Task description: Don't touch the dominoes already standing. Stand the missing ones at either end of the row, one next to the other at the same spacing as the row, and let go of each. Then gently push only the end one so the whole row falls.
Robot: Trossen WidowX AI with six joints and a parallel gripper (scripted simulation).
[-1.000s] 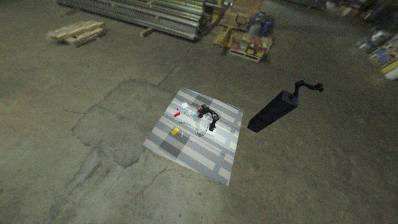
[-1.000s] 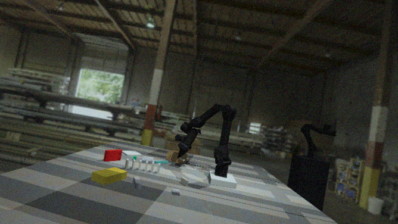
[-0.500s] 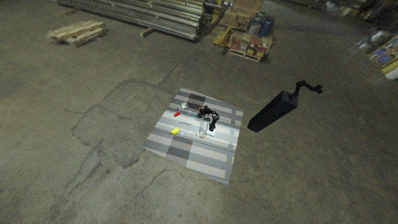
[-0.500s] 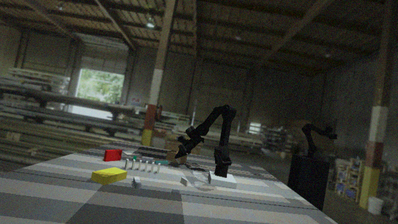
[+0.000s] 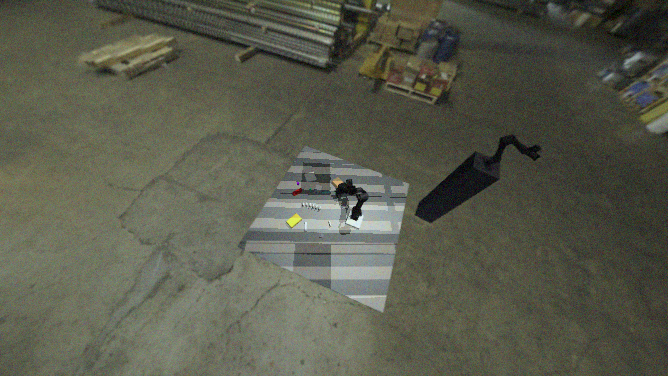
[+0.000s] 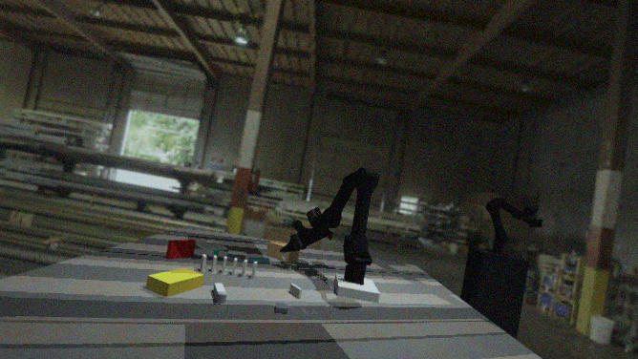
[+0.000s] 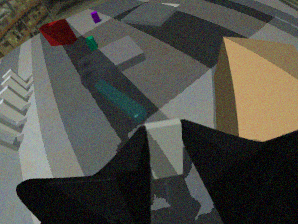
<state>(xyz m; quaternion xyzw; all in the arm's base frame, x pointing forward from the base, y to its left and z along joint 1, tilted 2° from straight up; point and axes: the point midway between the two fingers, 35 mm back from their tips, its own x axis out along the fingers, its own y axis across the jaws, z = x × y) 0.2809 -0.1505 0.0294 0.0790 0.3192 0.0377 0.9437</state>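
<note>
Right now the teal bar is 7 cm ahead of my gripper tip, 5 cm to the left of it and 4 cm below it. From my gripper tip the other things lie so: green piece 23 cm ahead, 11 cm to the left, 4 cm below; then tan box 1 cm ahead, 10 cm to the right, 2 cm below; then grey flat plate 16 cm ahead, 7 cm to the left, 4 cm below.
</note>
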